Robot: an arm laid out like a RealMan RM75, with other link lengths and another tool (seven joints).
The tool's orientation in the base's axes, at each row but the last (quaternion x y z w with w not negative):
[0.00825 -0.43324 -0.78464 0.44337]
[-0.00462 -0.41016 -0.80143 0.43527]
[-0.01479 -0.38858 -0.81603 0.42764]
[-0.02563 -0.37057 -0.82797 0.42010]
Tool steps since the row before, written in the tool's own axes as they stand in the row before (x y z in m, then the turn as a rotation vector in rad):
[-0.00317 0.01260 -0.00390 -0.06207 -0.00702 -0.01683]
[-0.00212 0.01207 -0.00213 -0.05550 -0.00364 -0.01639]
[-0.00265 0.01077 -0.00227 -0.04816 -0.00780 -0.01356]
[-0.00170 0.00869 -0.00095 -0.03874 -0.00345 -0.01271]
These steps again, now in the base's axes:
[0.01215 -0.00331 0.00505 0.03951 0.03394 -0.03838]
[0.01053 -0.00337 0.00570 0.03765 0.02871 -0.03348]
[0.01002 -0.00323 0.00417 0.02917 0.02688 -0.03148]
[0.00756 -0.00269 0.00386 0.02597 0.01943 -0.02495]

